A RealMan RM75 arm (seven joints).
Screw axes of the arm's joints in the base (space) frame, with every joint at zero. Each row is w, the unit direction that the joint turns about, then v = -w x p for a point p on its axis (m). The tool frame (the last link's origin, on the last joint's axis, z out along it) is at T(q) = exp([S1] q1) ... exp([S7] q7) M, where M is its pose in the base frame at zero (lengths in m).
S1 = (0, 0, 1, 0, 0, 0)
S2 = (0, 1, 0, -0.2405, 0, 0)
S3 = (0, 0, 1, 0, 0, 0)
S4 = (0, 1, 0, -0.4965, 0, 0)
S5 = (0, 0, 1, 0, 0, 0)
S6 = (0, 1, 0, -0.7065, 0, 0)
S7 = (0, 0, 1, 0, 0, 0)
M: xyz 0 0 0.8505 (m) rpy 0 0 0 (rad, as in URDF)
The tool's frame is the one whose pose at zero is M.
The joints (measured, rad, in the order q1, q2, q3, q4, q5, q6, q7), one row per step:
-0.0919 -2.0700 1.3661 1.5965 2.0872 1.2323 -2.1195
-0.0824 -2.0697 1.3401 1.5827 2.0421 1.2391 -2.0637
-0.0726 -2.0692 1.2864 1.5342 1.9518 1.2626 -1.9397
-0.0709 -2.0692 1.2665 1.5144 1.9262 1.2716 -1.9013
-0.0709 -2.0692 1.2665 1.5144 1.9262 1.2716 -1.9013
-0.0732 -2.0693 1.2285 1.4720 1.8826 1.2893 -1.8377
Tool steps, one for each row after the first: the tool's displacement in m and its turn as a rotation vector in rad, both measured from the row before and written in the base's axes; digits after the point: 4 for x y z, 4 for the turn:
-0.0032 -0.0016 0.0041 0.0099 -0.0198 -0.0233
-0.0080 -0.0031 0.0060 0.0123 -0.0384 -0.0510
-0.0037 -0.0009 0.0020 0.0055 -0.0116 -0.0120
0.0000 0.0000 0.0000 0.0000 0.0000 0.0000
-0.0068 -0.0009 0.0033 0.0098 -0.0246 -0.0163

